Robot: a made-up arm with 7 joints. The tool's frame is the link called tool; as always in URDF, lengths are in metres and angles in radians.
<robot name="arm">
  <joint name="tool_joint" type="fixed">
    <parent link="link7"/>
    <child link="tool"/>
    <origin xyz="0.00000 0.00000 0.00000" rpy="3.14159 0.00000 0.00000"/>
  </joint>
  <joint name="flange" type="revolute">
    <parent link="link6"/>
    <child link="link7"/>
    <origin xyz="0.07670 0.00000 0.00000"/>
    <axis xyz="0 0 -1"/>
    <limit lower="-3.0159" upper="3.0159" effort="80" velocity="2.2"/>
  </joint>
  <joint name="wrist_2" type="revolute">
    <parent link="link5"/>
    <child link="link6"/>
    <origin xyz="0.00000 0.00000 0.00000"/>
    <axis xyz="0 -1 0"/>
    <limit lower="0.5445" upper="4.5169" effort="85" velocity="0.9"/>
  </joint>
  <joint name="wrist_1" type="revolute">
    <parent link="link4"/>
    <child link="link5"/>
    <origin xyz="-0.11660 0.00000 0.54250"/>
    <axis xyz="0 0 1"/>
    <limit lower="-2.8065" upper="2.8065" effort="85" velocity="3"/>
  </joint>
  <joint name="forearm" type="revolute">
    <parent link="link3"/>
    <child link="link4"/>
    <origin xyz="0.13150 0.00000 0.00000"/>
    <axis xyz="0 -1 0"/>
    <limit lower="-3.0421" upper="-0.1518" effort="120" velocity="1.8"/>
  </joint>
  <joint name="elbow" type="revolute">
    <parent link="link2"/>
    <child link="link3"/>
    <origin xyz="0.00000 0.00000 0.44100"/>
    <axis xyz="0 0 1"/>
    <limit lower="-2.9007" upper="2.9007" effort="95" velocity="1.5"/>
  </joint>
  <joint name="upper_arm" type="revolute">
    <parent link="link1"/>
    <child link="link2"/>
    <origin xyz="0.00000 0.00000 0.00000"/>
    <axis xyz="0 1 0"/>
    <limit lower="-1.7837" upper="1.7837" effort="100" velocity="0.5"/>
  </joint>
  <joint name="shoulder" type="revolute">
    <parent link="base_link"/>
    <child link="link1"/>
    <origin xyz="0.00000 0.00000 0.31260"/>
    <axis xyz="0 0 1"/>
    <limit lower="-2.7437" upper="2.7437" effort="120" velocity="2"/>
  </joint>
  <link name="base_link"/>
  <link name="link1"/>
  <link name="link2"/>
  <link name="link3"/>
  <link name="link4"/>
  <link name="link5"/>
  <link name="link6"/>
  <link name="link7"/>
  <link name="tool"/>
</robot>
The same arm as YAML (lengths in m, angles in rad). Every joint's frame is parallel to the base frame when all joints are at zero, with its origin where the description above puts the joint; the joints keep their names.
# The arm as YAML. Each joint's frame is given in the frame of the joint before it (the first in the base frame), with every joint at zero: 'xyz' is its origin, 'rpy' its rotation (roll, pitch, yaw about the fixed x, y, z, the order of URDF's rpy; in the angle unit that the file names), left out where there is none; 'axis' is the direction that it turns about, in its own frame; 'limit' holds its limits. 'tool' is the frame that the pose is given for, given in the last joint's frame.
units:
  length: m
  angle: rad
joints:
  - name: shoulder
    type: revolute
    origin:
      xyz: [0.0, 0.0, 0.3126]
    axis: [0.0, 0.0, 1.0]
    limit:
      lower: -2.7437
      upper: 2.7437
  - name: upper_arm
    type: revolute
    origin:
      xyz: [0.0, 0.0, 0.0]
    axis: [0.0, 1.0, 0.0]
    limit:
      lower: -1.7837
      upper: 1.7837
  - name: elbow
    type: revolute
    origin:
      xyz: [0.0, 0.0, 0.441]
    axis: [0.0, 0.0, 1.0]
    limit:
      lower: -2.9007
      upper: 2.9007
  - name: forearm
    type: revolute
    origin:
      xyz: [0.1315, 0.0, 0.0]
    axis: [0.0, -1.0, 0.0]
    limit:
      lower: -3.0421
      upper: -0.1518
  - name: wrist_1
    type: revolute
    origin:
      xyz: [-0.1166, 0.0, 0.5425]
    axis: [0.0, 0.0, 1.0]
    limit:
      lower: -2.8065
      upper: 2.8065
  - name: wrist_2
    type: revolute
    origin:
      xyz: [0.0, 0.0, 0.0]
    axis: [0.0, -1.0, 0.0]
    limit:
      lower: 0.5445
      upper: 4.5169
  - name: flange
    type: revolute
    origin:
      xyz: [0.0767, 0.0, 0.0]
    axis: [0.0, 0.0, -1.0]
    limit:
      lower: -3.0159
      upper: 3.0159
tool:
  origin:
    xyz: [0.0, 0.0, 0.0]
    rpy: [3.1416, 0.0, 0.0]

